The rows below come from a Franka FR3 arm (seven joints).
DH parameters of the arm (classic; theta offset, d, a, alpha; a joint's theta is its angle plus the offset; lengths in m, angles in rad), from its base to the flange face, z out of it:
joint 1: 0 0.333 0 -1.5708
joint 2: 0 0 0 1.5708
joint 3: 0 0.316 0.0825 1.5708
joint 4: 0 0 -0.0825 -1.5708
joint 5: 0 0.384 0 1.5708
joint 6: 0 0 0.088 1.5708
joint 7: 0 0.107 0 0
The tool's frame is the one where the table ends.
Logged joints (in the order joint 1, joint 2, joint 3, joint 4, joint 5, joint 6, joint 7), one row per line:
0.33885 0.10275 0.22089 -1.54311 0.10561 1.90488 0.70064
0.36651 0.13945 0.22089 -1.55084 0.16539 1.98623 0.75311
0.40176 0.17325 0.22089 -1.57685 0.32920 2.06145 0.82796
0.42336 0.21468 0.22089 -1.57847 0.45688 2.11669 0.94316
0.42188 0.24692 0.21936 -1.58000 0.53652 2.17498 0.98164
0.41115 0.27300 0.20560 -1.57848 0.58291 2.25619 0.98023
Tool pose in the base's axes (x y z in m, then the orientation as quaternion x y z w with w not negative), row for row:
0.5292 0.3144 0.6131 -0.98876 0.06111 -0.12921 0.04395
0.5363 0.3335 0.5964 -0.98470 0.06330 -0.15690 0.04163
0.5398 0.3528 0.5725 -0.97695 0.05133 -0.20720 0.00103
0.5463 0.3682 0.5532 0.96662 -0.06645 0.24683 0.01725
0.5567 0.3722 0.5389 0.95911 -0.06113 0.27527 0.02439
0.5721 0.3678 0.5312 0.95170 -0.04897 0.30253 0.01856
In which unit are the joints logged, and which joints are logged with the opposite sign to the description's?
The joints are logged in radians. Opposite sign: joint 5.
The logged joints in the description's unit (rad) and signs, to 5 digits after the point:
0.33885 0.10275 0.22089 -1.54311 -0.10561 1.90488 0.70064
0.36651 0.13945 0.22089 -1.55084 -0.16539 1.98623 0.75311
0.40176 0.17325 0.22089 -1.57685 -0.32920 2.06145 0.82796
0.42336 0.21468 0.22089 -1.57847 -0.45688 2.11669 0.94316
0.42188 0.24692 0.21936 -1.58000 -0.53652 2.17498 0.98164
0.41115 0.27300 0.20560 -1.57848 -0.58291 2.25619 0.98023

